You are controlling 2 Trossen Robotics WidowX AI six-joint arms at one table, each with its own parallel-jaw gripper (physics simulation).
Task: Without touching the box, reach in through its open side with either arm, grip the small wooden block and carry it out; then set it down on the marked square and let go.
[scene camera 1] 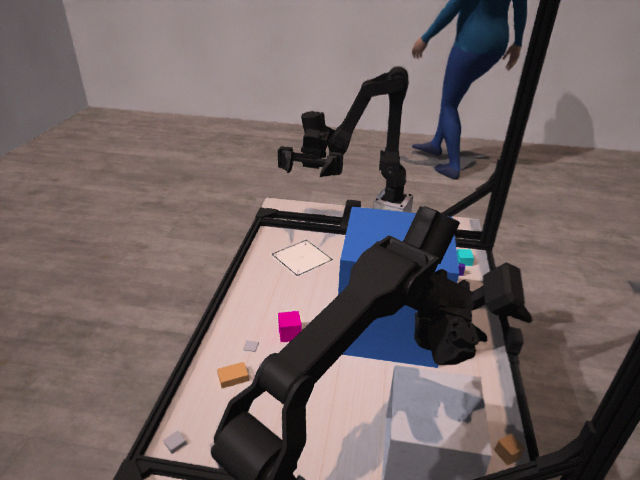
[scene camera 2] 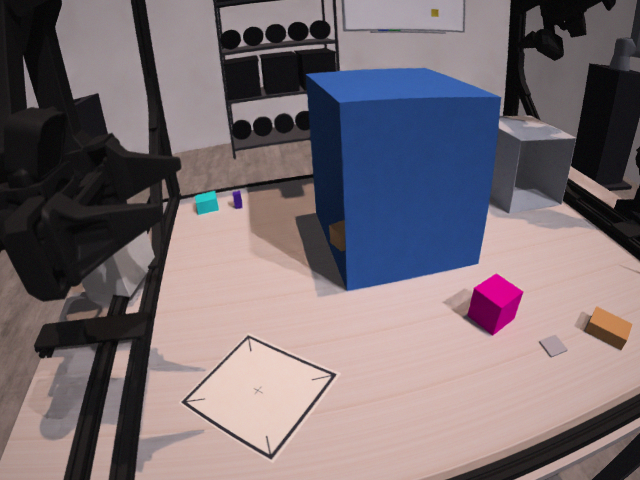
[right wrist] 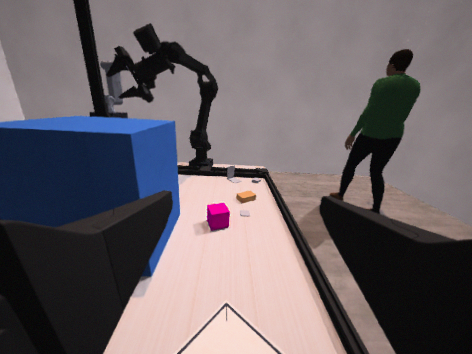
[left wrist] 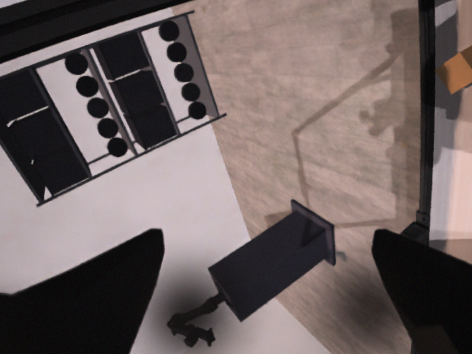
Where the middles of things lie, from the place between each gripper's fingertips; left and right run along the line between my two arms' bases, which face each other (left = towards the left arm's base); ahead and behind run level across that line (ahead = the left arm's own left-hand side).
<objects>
Now: the magenta cube [scene camera 2: 494, 303] 7 cm behind my right hand, 34 cm to the left of it and 24 cm below it.
I see my left gripper 420 mm short of the magenta cube, 240 mm to the left of it and 330 mm above it.
</objects>
